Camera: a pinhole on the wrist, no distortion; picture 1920 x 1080 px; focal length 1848.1 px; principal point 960.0 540.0 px. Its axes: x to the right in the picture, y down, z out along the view. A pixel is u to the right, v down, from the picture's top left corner.
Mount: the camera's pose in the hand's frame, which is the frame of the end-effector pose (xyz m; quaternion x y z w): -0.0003 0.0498 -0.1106 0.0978 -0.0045 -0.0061 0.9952
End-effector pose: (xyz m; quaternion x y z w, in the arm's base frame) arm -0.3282 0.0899 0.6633 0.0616 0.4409 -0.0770 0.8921
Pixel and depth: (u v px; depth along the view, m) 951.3 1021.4 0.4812
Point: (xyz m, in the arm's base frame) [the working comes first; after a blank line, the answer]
In the camera's frame: -0.0023 0.1253 0.4812

-0.0168 0.0994 0.9043
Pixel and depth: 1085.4 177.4 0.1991
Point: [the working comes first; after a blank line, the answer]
In the camera's frame: 0.0135 -0.0391 0.1991

-0.2670 0.0484 0.7002
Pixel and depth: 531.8 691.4 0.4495
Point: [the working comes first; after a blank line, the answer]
In the camera's frame: -0.1041 0.0368 0.4495

-0.1317 0.0389 0.9529
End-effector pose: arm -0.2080 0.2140 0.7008 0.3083 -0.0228 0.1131 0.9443
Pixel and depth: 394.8 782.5 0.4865
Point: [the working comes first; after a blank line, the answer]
In the camera's frame: -0.1488 0.0638 0.4865

-0.3516 -0.0231 1.0005
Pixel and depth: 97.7 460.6 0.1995
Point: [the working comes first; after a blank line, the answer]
In the camera's frame: -0.0931 -0.0086 0.1995

-0.2996 0.1493 0.7591
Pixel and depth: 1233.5 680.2 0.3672
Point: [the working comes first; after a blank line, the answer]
In the camera's frame: 0.0543 0.0279 0.3672

-0.1530 0.0780 0.9160
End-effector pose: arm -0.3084 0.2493 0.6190 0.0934 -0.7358 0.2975 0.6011
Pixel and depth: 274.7 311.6 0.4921
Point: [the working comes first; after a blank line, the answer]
In the camera's frame: -0.1825 -0.0608 0.4921

-0.5058 -0.0727 0.4395
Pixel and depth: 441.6 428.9 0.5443
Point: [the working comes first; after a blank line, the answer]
In the camera's frame: -0.1527 -0.0327 0.5443

-0.5691 -0.0838 0.4560
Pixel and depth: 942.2 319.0 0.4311
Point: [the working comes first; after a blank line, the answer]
In the camera's frame: -0.0042 -0.0516 0.4311

-0.5146 0.0129 0.6074
